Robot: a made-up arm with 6 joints. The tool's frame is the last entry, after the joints.
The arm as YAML. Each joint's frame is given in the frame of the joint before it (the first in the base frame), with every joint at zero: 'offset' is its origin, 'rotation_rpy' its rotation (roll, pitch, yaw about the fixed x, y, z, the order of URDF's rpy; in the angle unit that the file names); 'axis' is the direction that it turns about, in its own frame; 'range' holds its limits. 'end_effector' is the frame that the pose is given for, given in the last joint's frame.
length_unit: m
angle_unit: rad
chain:
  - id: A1
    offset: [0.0, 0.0, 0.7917]
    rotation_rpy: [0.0, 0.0, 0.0]
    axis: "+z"
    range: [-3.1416, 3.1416]
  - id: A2
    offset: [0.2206, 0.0, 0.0]
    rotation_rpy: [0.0, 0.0, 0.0]
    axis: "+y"
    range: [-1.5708, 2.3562]
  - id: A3
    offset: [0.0, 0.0, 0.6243]
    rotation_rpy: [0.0, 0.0, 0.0]
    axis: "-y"
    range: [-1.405, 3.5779]
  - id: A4
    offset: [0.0, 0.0, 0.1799]
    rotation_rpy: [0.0, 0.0, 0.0]
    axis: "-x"
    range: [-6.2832, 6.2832]
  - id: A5
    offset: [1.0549, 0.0, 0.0]
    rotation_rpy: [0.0, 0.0, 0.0]
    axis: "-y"
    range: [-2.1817, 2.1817]
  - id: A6
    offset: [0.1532, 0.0, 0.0]
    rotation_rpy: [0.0, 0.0, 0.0]
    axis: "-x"
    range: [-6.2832, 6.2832]
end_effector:
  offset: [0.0, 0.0, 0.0]
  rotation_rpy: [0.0, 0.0, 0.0]
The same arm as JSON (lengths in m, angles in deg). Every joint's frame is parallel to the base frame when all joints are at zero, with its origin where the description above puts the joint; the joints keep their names.
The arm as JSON. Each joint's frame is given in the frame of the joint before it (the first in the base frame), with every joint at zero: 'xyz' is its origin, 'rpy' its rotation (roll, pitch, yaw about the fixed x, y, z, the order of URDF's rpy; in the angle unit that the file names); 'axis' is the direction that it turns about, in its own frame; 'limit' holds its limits. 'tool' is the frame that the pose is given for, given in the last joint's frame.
{"units": {"length": "m", "angle": "deg"}, "joints": [{"name": "A1", "type": "revolute", "origin": {"xyz": [0.0, 0.0, 0.7917], "rpy": [0.0, 0.0, 0.0]}, "axis": [0.0, 0.0, 1.0], "limit": {"lower": -180.0, "upper": 180.0}}, {"name": "A2", "type": "revolute", "origin": {"xyz": [0.2206, 0.0, 0.0], "rpy": [0.0, 0.0, 0.0]}, "axis": [0.0, 1.0, 0.0], "limit": {"lower": -90.0, "upper": 135.0}}, {"name": "A3", "type": "revolute", "origin": {"xyz": [0.0, 0.0, 0.6243], "rpy": [0.0, 0.0, 0.0]}, "axis": [0.0, -1.0, 0.0], "limit": {"lower": -80.5, "upper": 205.0}}, {"name": "A4", "type": "revolute", "origin": {"xyz": [0.0, 0.0, 0.1799], "rpy": [0.0, 0.0, 0.0]}, "axis": [-1.0, 0.0, 0.0], "limit": {"lower": -360.0, "upper": 360.0}}, {"name": "A5", "type": "revolute", "origin": {"xyz": [1.0549, 0.0, 0.0], "rpy": [0.0, 0.0, 0.0]}, "axis": [0.0, -1.0, 0.0], "limit": {"lower": -125.0, "upper": 125.0}}, {"name": "A6", "type": "revolute", "origin": {"xyz": [0.1532, 0.0, 0.0], "rpy": [0.0, 0.0, 0.0]}, "axis": [-1.0, 0.0, 0.0], "limit": {"lower": -360.0, "upper": 360.0}}], "tool": {"origin": {"xyz": [0.0, 0.0, 0.0], "rpy": [0.0, 0.0, 0.0]}}}
